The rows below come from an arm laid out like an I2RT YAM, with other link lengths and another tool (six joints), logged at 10 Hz.
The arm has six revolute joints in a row. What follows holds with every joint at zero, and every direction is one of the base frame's. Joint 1 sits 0.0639 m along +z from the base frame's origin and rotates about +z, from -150 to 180 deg. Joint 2 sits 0.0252 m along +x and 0.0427 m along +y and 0.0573 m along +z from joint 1 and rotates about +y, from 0 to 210 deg. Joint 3 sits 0.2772 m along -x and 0.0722 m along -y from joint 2 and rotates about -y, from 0 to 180 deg. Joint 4 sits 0.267 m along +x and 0.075 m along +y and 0.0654 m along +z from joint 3 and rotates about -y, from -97 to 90 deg. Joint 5 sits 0.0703 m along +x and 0.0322 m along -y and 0.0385 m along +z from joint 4 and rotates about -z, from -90 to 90 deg. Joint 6 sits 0.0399 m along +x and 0.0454 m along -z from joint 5 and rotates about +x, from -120 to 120 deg. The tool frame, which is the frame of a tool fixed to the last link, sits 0.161 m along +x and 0.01 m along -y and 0.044 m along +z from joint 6; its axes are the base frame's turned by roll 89.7, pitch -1.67 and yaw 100.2 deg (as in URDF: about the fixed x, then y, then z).
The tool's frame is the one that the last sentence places.
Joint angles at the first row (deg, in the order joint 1, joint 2, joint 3, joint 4, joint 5, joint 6):
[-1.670, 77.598, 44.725, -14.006, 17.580, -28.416]
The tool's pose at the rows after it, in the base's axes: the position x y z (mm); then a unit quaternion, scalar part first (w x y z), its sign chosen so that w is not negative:
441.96 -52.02 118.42 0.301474 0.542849 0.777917 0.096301
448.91 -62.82 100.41 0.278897 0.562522 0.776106 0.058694
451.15 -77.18 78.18 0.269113 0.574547 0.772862 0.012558
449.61 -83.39 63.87 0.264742 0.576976 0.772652 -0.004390
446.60 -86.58 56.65 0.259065 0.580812 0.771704 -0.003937
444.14 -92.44 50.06 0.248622 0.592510 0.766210 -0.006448
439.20 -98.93 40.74 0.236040 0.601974 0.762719 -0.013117
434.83 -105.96 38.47 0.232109 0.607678 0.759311 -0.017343
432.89 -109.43 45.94 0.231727 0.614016 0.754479 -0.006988
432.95 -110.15 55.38 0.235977 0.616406 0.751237 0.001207
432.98 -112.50 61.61 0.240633 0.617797 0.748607 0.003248
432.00 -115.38 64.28 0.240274 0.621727 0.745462 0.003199
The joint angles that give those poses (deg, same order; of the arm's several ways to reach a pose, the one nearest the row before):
[-1.620, 82.247, 47.210, -14.594, 18.495, -27.591]
[-1.585, 88.028, 51.517, -18.131, 21.391, -26.010]
[-1.648, 93.290, 53.473, -18.755, 25.486, -25.525]
[-1.954, 95.433, 53.017, -17.507, 26.728, -25.779]
[-2.607, 95.843, 52.229, -16.787, 26.153, -25.747]
[-3.420, 96.868, 52.741, -17.703, 25.802, -24.685]
[-4.335, 97.946, 52.838, -18.452, 25.576, -24.116]
[-5.326, 97.882, 52.539, -18.697, 25.510, -24.249]
[-6.279, 96.361, 52.553, -19.615, 24.315, -24.017]
[-6.592, 94.892, 52.751, -20.387, 23.751, -23.823]
[-6.894, 94.066, 52.910, -20.719, 23.764, -23.894]
[-7.270, 93.779, 53.256, -21.417, 23.731, -23.646]

